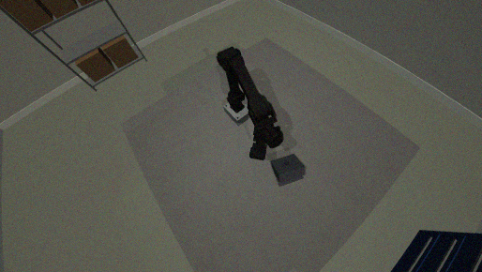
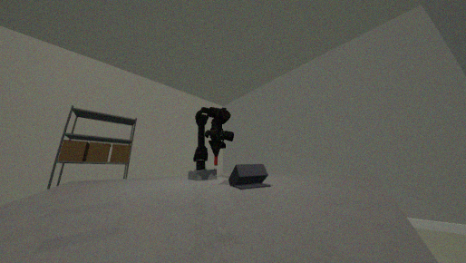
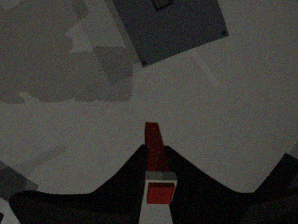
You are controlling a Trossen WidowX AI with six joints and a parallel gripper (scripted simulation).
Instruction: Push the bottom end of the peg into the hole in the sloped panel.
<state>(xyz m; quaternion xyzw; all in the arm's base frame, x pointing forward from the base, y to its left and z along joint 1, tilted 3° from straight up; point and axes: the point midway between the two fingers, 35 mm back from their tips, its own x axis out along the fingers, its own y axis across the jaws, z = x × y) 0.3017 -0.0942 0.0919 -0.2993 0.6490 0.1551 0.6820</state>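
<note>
Right now my gripper tip is 13 cm short of the dark sloped panel, 9 cm above it and 7 cm to the right of it. Also, from my gripper tip: red peg: 2 cm above.
</note>
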